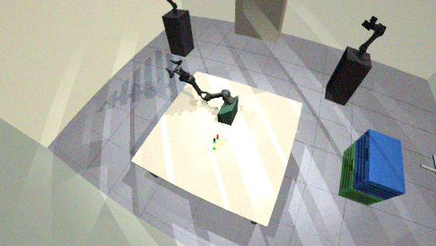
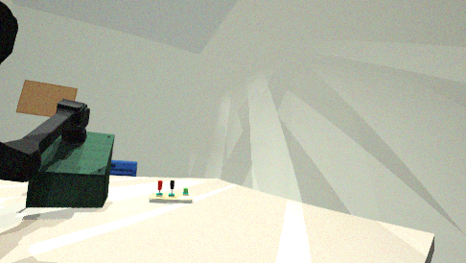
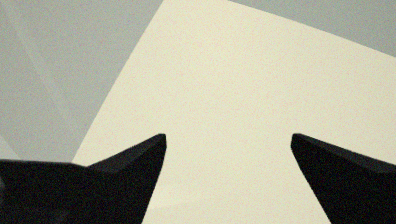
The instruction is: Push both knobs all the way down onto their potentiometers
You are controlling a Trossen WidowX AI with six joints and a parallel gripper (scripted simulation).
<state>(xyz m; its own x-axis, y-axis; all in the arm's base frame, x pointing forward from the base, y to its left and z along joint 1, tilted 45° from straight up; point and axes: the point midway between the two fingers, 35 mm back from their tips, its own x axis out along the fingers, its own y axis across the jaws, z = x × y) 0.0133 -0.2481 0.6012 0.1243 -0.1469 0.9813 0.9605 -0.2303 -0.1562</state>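
My gripper tip is now 62 cm to the right of the red knob, 42 cm above it and 28 cm short of it. Round my gripper tip: black knob (61 cm to the left, 41 cm below, 32 cm ahead).
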